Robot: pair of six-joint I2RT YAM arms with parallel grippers.
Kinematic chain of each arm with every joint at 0, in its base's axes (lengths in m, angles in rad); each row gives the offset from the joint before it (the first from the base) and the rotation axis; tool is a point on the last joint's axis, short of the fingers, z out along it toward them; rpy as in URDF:
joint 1: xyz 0 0 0.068 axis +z
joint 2: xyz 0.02 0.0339 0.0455 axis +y
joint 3: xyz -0.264 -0.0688 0 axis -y
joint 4: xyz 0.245 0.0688 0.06 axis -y
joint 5: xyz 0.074 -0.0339 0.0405 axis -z
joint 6: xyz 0.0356 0 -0.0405 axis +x
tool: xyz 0 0 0 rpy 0 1.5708 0
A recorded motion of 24 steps. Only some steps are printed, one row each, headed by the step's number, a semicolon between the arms.
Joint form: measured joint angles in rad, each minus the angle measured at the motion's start. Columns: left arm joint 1, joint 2, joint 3, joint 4, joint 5, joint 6; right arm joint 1, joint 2, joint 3, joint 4, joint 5, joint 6.
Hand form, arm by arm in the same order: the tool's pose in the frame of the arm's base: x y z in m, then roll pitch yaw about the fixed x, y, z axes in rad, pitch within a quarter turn. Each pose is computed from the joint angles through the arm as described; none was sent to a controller.
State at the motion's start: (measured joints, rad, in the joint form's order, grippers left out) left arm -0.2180 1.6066 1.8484 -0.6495 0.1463 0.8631; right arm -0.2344 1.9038 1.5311 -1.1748 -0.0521 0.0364
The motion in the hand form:
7: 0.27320 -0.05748 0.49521 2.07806 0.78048 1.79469; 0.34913 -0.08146 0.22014 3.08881 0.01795 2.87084
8: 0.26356 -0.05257 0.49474 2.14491 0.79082 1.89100; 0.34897 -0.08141 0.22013 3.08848 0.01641 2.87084
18: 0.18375 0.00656 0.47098 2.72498 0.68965 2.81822; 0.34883 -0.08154 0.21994 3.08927 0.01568 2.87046
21: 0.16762 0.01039 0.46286 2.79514 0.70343 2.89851; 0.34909 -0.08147 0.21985 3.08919 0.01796 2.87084
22: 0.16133 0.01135 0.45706 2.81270 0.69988 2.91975; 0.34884 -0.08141 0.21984 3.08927 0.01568 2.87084
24: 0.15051 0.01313 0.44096 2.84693 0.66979 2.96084; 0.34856 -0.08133 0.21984 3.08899 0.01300 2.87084
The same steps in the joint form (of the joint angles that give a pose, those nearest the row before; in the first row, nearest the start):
7: 0.0027 -0.1869 0.0111 -0.1434 -0.2086 -0.1629; 0.0000 0.0000 0.0000 -0.0035 0.0000 0.0000
8: 0.0091 -0.2064 0.0145 -0.2068 -0.2369 -0.2075; 0.0000 0.0000 0.0000 -0.0050 -0.0004 0.0000
18: 0.2148 -0.3555 -0.0126 -0.7393 -0.3487 -0.6127; -0.0004 0.0000 -0.0007 -0.0050 0.0004 0.0000
21: 0.2449 -0.4219 -0.0855 -0.7431 -0.3120 -0.6554; 0.0000 0.0000 -0.0011 -0.0023 0.0004 0.0000
22: 0.2536 -0.4532 -0.1278 -0.7405 -0.3041 -0.6646; 0.0000 0.0000 -0.0012 -0.0046 0.0004 0.0000
24: 0.2708 -0.5127 -0.2239 -0.7416 -0.2918 -0.6787; 0.0000 0.0000 -0.0012 -0.0072 0.0000 0.0000

